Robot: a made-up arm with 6 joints. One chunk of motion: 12 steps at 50 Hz.
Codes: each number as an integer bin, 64 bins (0 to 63) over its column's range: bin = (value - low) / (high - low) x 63, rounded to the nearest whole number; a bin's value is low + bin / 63 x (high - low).
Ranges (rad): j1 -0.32..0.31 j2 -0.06..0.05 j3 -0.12..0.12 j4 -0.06..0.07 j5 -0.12..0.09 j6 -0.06..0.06
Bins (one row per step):
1: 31 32 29 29 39 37
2: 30 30 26 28 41 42
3: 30 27 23 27 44 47
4: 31 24 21 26 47 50
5: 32 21 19 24 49 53
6: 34 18 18 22 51 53
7: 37 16 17 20 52 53
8: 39 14 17 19 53 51
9: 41 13 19 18 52 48
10: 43 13 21 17 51 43
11: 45 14 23 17 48 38
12: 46 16 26 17 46 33
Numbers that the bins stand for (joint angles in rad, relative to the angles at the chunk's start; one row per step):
1: -0.0100 -0.0041 -0.0095 -0.0002 0.0100 0.0105
2: -0.0200 -0.0076 -0.0210 -0.0022 0.0167 0.0200
3: -0.0200 -0.0129 -0.0324 -0.0043 0.0267 0.0295
4: -0.0100 -0.0181 -0.0400 -0.0063 0.0367 0.0352
5: 0.0000 -0.0233 -0.0476 -0.0105 0.0433 0.0410
6: 0.0200 -0.0286 -0.0514 -0.0146 0.0500 0.0410
7: 0.0500 -0.0321 -0.0552 -0.0187 0.0533 0.0410
8: 0.0700 -0.0356 -0.0552 -0.0208 0.0567 0.0371
9: 0.0900 -0.0373 -0.0476 -0.0229 0.0533 0.0314
10: 0.1100 -0.0373 -0.0400 -0.0249 0.0500 0.0219
11: 0.1300 -0.0356 -0.0324 -0.0249 0.0400 0.0124
12: 0.1400 -0.0321 -0.0210 -0.0249 0.0333 0.0029

